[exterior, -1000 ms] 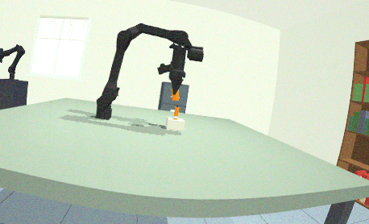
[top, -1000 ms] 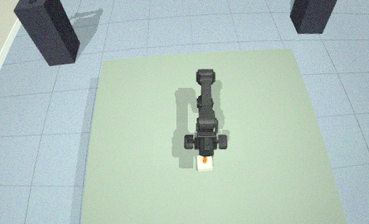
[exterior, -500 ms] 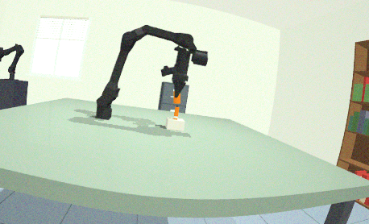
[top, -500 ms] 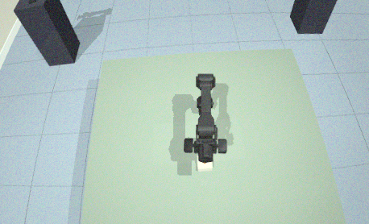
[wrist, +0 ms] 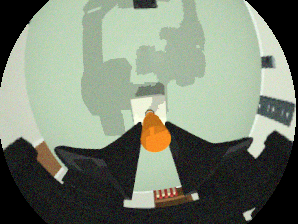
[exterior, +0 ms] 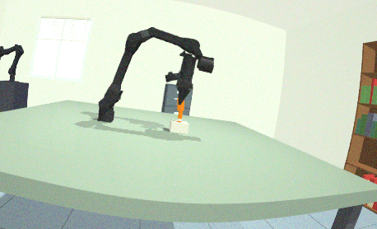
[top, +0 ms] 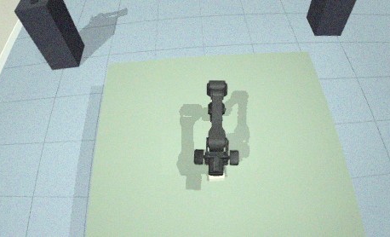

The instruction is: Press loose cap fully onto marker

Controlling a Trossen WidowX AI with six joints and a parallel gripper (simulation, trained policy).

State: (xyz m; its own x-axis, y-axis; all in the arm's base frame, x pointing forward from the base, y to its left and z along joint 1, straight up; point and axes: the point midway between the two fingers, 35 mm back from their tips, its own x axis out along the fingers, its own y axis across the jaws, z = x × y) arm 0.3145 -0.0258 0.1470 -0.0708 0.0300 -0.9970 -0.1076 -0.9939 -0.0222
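Right now my gripper tip is 10 mm short of the orange cap. From my gripper tip the other things lie so: white holder block: 10 mm ahead, 90 mm below.
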